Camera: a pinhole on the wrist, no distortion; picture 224 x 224 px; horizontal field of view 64.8 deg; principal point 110.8 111.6 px. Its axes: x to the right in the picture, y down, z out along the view. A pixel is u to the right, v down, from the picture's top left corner.
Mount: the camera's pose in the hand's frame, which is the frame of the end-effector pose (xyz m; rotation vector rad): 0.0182 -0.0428 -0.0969 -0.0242 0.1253 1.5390
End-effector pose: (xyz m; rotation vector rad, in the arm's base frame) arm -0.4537 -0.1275 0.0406 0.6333 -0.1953 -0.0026
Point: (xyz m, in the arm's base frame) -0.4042 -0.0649 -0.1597
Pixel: behind the camera
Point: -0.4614 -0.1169 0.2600
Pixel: 207.9 117.6
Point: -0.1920 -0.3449 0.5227
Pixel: 138.0 22.0
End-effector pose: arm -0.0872 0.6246 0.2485 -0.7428 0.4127 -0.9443
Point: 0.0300 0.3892 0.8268
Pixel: outside the picture
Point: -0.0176 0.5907 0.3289
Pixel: 106.5 77.7
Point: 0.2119 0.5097 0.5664
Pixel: 74.1 31.1
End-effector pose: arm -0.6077 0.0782 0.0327 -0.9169 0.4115 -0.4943
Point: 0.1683 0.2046 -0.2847
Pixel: outside the picture
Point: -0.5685 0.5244 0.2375
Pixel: 129.2 216.3
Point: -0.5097 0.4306 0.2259
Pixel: 123.5 184.1
